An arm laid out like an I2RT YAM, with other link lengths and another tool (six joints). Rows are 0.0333 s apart.
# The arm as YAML. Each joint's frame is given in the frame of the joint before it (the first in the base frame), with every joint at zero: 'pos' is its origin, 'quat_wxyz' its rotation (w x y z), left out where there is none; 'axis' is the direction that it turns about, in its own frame. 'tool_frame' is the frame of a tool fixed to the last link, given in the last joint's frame.
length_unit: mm
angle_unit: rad
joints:
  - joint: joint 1
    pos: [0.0, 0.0, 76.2]
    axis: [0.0, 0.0, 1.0]
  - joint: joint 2
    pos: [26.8, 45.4, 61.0]
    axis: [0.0, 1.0, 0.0]
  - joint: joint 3
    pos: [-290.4, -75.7, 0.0]
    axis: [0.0, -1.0, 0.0]
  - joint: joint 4
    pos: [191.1, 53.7, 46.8]
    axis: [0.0, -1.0, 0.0]
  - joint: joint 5
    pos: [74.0, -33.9, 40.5]
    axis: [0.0, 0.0, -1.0]
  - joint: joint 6
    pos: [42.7, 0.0, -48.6]
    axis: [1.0, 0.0, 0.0]
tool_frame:
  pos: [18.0, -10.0, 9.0]
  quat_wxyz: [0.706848, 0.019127, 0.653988, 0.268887]
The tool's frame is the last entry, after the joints.
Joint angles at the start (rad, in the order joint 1, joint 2, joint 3, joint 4, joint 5, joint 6):
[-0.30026 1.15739 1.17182 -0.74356 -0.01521 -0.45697]
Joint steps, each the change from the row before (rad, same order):
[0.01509 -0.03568 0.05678 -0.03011 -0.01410 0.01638]
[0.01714 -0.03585 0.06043 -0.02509 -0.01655 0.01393]
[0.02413 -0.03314 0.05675 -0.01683 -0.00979 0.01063]
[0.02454 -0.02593 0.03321 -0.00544 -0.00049 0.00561]
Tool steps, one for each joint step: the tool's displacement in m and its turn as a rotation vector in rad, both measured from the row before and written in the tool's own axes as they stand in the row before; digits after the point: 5 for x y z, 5 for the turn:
[-0.00844 0.01043 -0.01743 -0.02368 -0.06068 -0.01739]
[-0.00953 0.01164 -0.01831 -0.02921 -0.06701 -0.02424]
[-0.00968 0.01227 -0.01696 -0.02994 -0.06564 -0.03121]
[-0.00621 0.00938 -0.01137 -0.02229 -0.04622 -0.02723]

